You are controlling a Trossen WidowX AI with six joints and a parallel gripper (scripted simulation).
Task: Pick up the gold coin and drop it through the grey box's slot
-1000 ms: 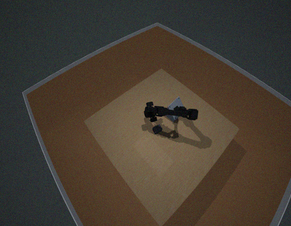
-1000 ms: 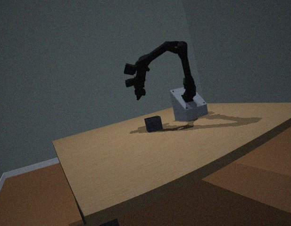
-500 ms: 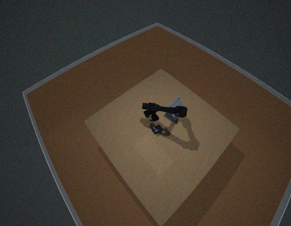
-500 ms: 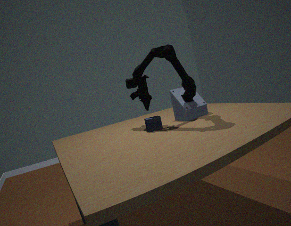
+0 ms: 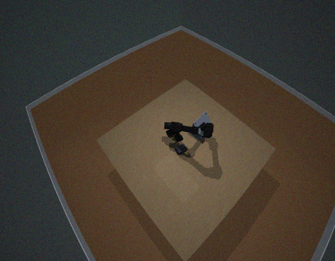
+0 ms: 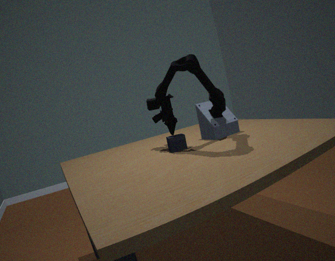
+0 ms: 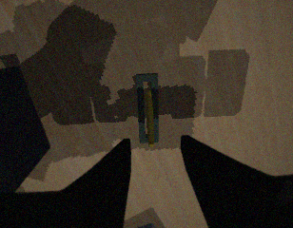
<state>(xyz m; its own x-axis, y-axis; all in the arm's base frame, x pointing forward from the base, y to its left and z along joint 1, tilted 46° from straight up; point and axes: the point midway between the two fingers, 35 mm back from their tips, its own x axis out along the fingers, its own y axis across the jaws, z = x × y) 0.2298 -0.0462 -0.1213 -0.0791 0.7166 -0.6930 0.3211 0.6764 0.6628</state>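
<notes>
The gold coin is 4 cm below my gripper tip.
</notes>
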